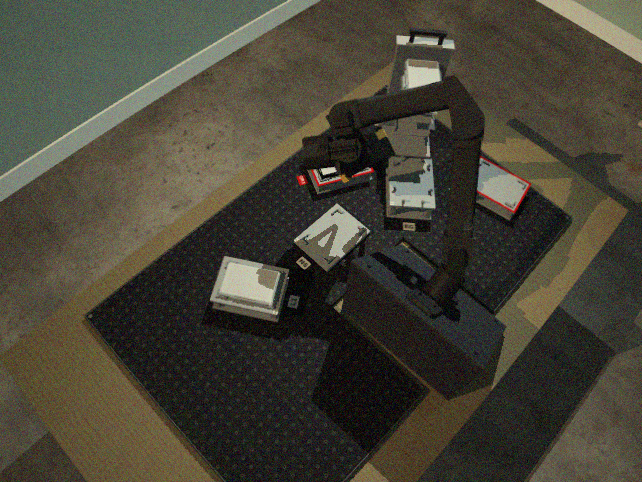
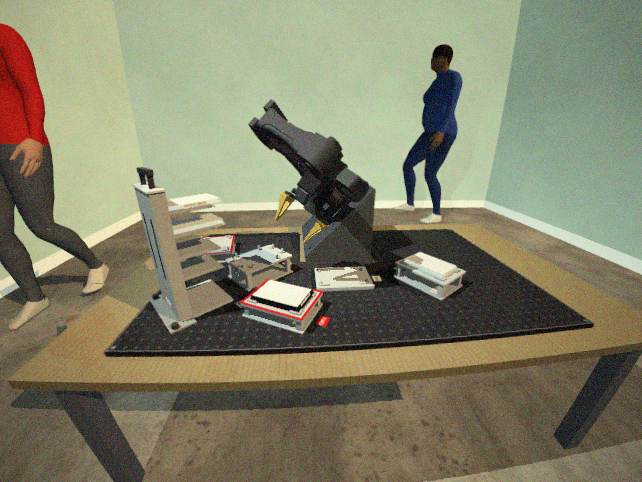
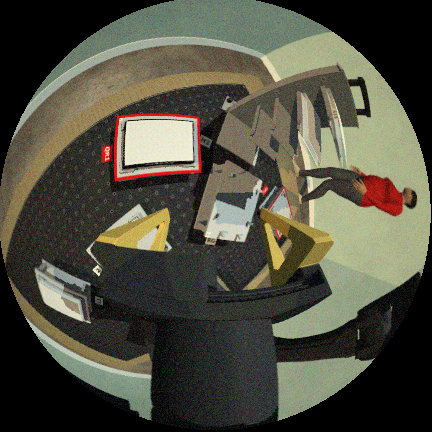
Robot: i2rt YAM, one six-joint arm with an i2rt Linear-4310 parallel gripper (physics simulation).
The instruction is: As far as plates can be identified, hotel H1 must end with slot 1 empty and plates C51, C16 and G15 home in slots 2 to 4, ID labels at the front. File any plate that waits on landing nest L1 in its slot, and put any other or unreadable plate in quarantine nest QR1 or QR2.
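Frame: origin at the arm's base, x ahead, y left, z up, level; centimetres.
Seen in the pictures: gripper, fingertip midpoint: (image 1: 369,159) (image 2: 289,231) (image 3: 214,212); arm's base, link origin: (image 1: 432,299) (image 2: 338,203).
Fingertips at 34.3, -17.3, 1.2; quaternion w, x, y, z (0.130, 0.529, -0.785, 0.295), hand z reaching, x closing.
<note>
Pixels of each thing's top centre, then the offset from my fingertips to it, as dx, dy, dz.
- white plate, top centre: (image 3: 340,125) (image 2: 188,199) (image 1: 424,76) +4.1, -23.3, +9.9
- white-topped plate, top centre: (image 1: 249,281) (image 2: 430,262) (image 3: 59,303) -0.2, +40.4, -10.5
- black plate with a white lid, top centre: (image 3: 159,139) (image 2: 282,292) +11.1, -1.8, -11.5
- raised RG nest, top centre: (image 3: 242,205) (image 1: 412,177) (image 2: 258,252) -7.7, -10.2, -9.3
- Red-edged QR2, top centre: (image 1: 497,182) (image 3: 283,214) (image 2: 215,242) -24.0, -28.8, -12.3
- low white nest, top centre: (image 3: 126,251) (image 1: 332,234) (image 2: 342,274) -3.0, +14.9, -15.1
Hotel H1 (image 1: 399,59) (image 2: 163,254) (image 3: 347,100) is a grey column with shelves. A white plate (image 1: 422,72) (image 2: 194,200) (image 3: 334,120) sits at its top level, its ID too blurred to read; another plate (image 2: 199,223) (image 3: 309,127) sits one level below. The lower shelves look bare. A white-topped plate (image 1: 246,282) (image 2: 430,263) (image 3: 59,297) lies on the nest at the mat's far side from the hotel, apparently L1. A black plate with a white lid (image 2: 282,293) (image 3: 159,142) is on red-edged QR1. My gripper (image 1: 363,155) (image 2: 291,229) (image 3: 214,212) is open and empty, above the mat.
The raised RG nest (image 1: 409,184) (image 2: 259,262) (image 3: 232,217) stands beside the hotel. Red-edged QR2 (image 1: 500,184) (image 2: 222,242) lies beyond it. A low white nest (image 1: 331,236) (image 2: 344,278) lies between RG and L1. Two people stand beyond the table.
</note>
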